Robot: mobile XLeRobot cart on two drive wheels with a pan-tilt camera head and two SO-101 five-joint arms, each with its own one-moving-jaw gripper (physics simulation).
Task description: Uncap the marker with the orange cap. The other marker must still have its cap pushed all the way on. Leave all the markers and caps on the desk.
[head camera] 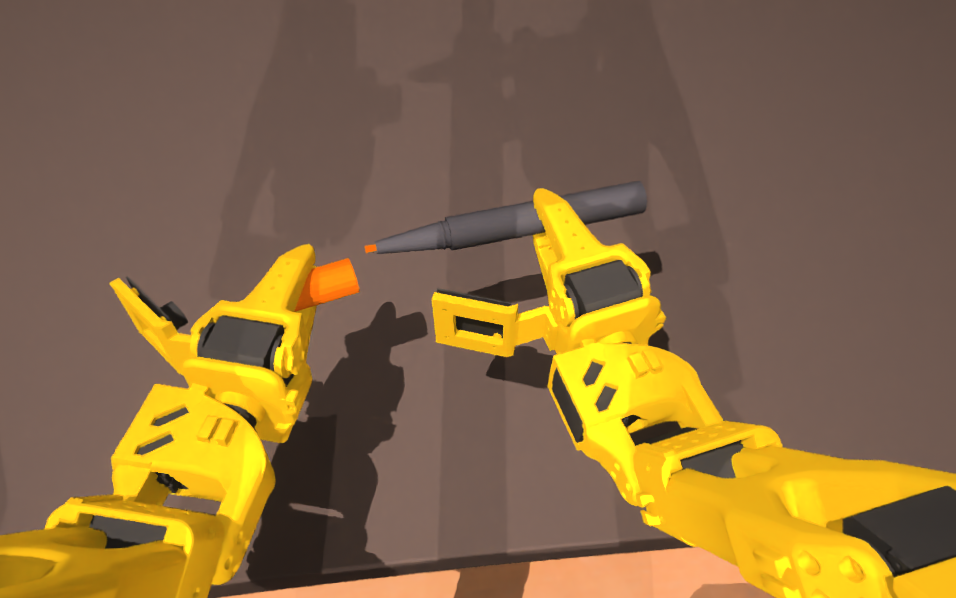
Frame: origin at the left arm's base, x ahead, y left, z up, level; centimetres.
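Seen in the pictures: left hand, tool point: (310, 270); right hand, tool point: (539, 223).
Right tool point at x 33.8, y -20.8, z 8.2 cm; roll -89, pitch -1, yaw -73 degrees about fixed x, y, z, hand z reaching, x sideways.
Note:
Offsets run from my right tool point to a thing's middle. Level surfaces: height alone.
The orange cap {dy +13.1, dx -4.2, dz -0.3 cm} (334, 280) is in my left gripper (304, 271), its open end sticking out to the right, apart from the marker. The grey marker body {dy +2.1, dx -0.7, dz +0.9 cm} (489, 224) is in my right gripper (541, 215), held above the desk and tilted slightly, with its bare cone and small orange tip pointing left toward the cap. A narrow gap shows between the tip and the cap. Both grippers are shut on these things; the far jaws are partly hidden. The other marker does not show in this view.
The dark desk {dz -13.7 cm} (831, 296) lies under both arms, with its front edge at the bottom of the picture and a light orange-brown floor beyond it. Dark shadows of the arms, cap and marker fall on the desk.

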